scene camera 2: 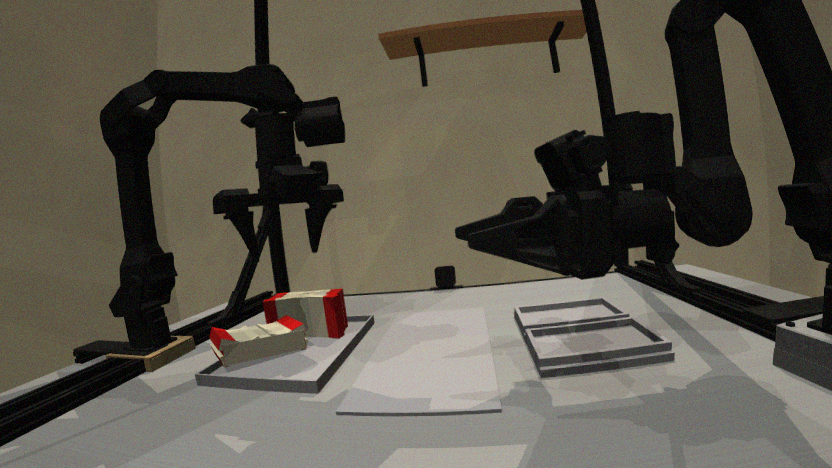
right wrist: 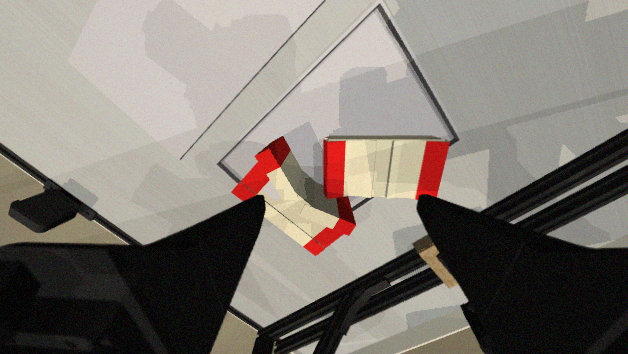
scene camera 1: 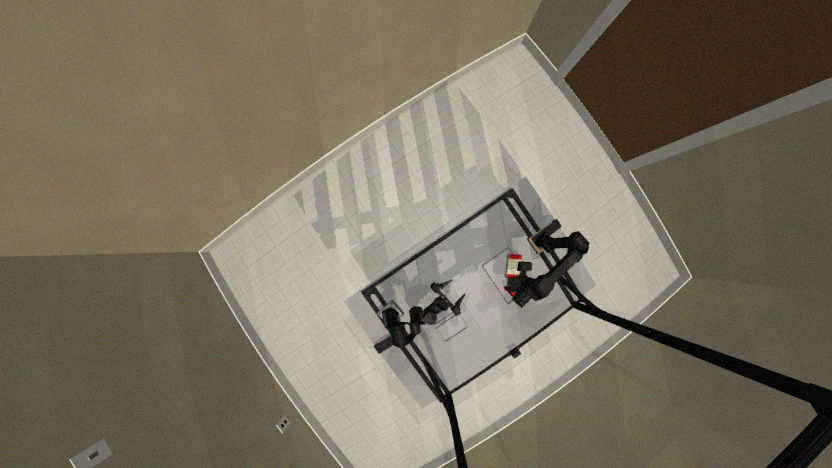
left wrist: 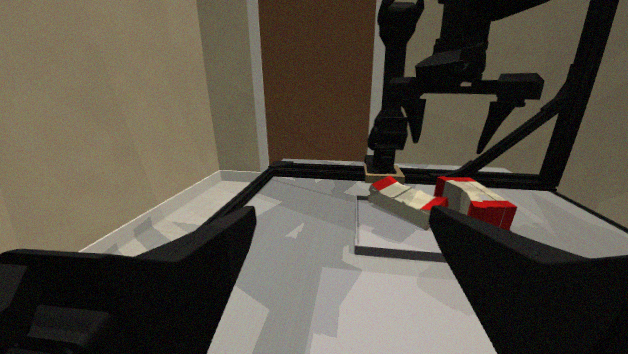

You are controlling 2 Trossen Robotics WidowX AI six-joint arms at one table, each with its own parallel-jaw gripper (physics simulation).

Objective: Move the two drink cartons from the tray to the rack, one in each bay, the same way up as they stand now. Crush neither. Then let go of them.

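Seen in the pictures: left gripper, fingertip midpoint: (scene camera 2: 460, 236) (scene camera 1: 459, 286) (left wrist: 342, 214); right gripper, fingertip midpoint: (scene camera 2: 287, 257) (right wrist: 340, 201) (left wrist: 444, 147); left arm's base, origin of the base link: (scene camera 1: 390, 314); right arm's base, origin of the base link: (scene camera 2: 150, 345) (scene camera 1: 540, 241) (left wrist: 382, 169).
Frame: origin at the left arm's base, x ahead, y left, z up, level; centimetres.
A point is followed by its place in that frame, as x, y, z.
Observation:
Two cream cartons with red ends are in the tray (scene camera 2: 256, 382) @(61.2, -13.9, -3.3) (left wrist: 395, 253) @(52.6, -18.7, -3.5) (right wrist: 417, 72) @(61.1, -14.1, -3.4). One carton (scene camera 1: 513, 264) @(65.9, -22.8, 0.1) (scene camera 2: 264, 346) @(63.3, -21.3, -1.5) (left wrist: 400, 205) @(62.5, -22.0, -1.0) (right wrist: 385, 167) @(65.4, -23.4, -0.1) lies lower, at the front in scene camera 2. The other carton (scene camera 2: 308, 314) @(59.8, -31.3, 0.0) (left wrist: 492, 215) @(54.7, -32.6, 1.6) (right wrist: 300, 200) @(60.4, -31.7, 3.0) stands behind it, its sides bent inward; my right arm partly hides it in scene camera 1. My right gripper (scene camera 2: 285, 250) @(60.0, -26.5, 10.1) (left wrist: 444, 147) @(60.0, -26.5, 10.1) (right wrist: 340, 201) @(60.0, -26.5, 10.1) is open and empty above the cartons, fingers down. My left gripper (scene camera 1: 457, 290) @(36.4, -9.6, 11.9) (scene camera 2: 463, 237) @(36.4, -9.6, 11.9) (left wrist: 342, 214) @(36.4, -9.6, 11.9) is open and empty, pointing sideways. The two-bay rack (scene camera 2: 605, 348) @(19.7, -14.6, -3.4) holds no carton.
A thin pale mat (scene camera 2: 430, 372) @(40.6, -15.8, -4.0) lies between tray and rack. Black frame rails (scene camera 1: 482, 372) @(15.5, -58.7, -4.7) (right wrist: 560, 175) @(84.9, -8.2, -3.7) edge the table. A small black box (scene camera 2: 445, 276) @(36.0, -59.8, -1.1) (right wrist: 42, 207) @(36.0, -59.8, -0.6) sits at the far edge. A wooden shelf (scene camera 2: 482, 32) hangs on the wall.

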